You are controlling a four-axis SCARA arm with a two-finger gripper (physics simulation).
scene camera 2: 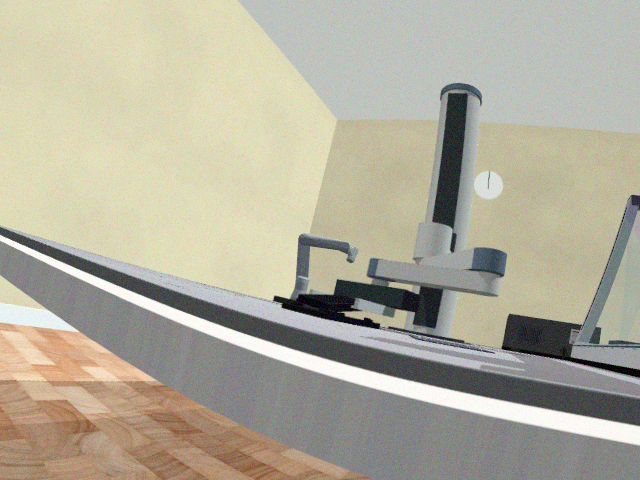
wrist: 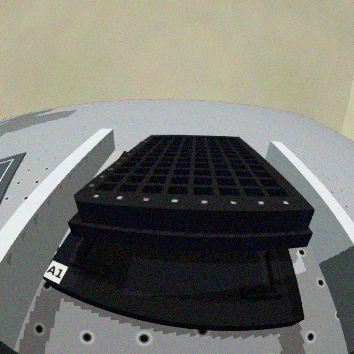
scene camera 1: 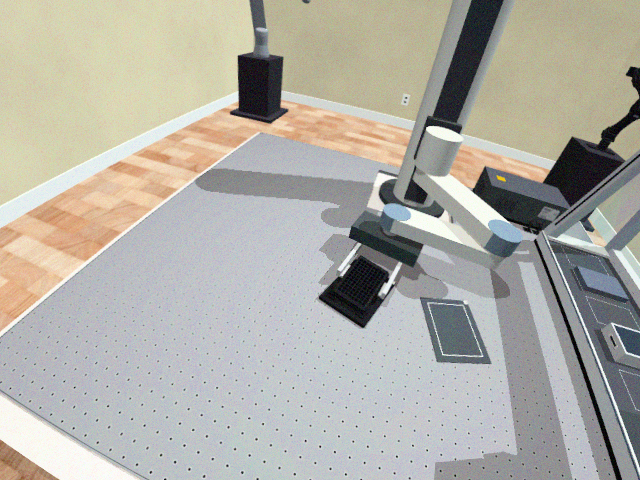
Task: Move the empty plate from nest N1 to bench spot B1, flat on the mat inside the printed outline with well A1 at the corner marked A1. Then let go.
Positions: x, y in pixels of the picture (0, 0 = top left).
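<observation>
Black well plate: visible in scene camera 2 [338, 303], in scene camera 1 and in the wrist view. On the plate, [wrist: 172, 191] and [scene camera 1: 373, 270] are the same spot.
</observation>
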